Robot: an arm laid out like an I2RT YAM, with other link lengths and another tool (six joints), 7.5 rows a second.
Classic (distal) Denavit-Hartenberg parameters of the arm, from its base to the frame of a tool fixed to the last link. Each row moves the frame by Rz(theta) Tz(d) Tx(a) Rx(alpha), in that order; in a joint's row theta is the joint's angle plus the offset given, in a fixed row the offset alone. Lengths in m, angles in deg.
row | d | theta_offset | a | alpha
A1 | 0.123 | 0 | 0.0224 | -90
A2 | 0 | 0 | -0.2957 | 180
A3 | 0 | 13.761 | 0.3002 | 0
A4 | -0.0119 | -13.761 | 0.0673 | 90
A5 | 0.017 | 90 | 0 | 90
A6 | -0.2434 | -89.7 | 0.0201 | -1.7
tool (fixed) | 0.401 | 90 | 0 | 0
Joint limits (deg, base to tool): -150..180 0..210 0..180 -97..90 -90..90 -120..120
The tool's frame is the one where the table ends.
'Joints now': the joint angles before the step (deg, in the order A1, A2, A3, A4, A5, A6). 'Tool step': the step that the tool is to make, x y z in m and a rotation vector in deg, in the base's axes. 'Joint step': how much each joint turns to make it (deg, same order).
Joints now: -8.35, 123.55, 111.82, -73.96, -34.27, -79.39
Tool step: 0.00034, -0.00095, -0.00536, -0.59, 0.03, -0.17
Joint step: 0.05, -0.06, -0.92, 1.03, 0.60, 0.21
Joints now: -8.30, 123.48, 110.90, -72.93, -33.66, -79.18
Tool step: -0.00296, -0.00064, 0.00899, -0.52, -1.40, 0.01
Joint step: -0.05, -1.71, -0.88, 0.57, 0.31, -0.11
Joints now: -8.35, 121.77, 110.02, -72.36, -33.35, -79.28
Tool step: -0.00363, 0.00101, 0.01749, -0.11, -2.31, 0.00
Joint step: 0.00, -2.43, -0.55, 0.44, -0.22, 0.03
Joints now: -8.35, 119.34, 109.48, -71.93, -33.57, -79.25
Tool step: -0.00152, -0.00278, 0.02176, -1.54, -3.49, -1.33
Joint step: 0.00, -3.30, -0.70, 1.81, 1.24, 1.34
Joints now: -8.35, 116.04, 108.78, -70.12, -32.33, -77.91
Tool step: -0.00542, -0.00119, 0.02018, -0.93, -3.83, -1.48
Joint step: 0.00, -4.31, -2.69, 3.14, 0.73, 1.58
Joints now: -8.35, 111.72, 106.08, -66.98, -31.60, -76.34
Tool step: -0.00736, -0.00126, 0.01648, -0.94, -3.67, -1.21
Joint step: -0.04, -4.32, -3.28, 3.32, 0.76, 1.13
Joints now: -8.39, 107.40, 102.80, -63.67, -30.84, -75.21
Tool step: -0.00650, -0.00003, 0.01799, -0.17, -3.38, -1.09
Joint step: -0.05, -3.65, -2.16, 2.53, 0.12, 1.26
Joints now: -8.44, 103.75, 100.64, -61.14, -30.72, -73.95
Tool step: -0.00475, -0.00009, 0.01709, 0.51, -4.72, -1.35
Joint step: -0.17, -4.19, -3.60, 4.98, -0.49, 1.88
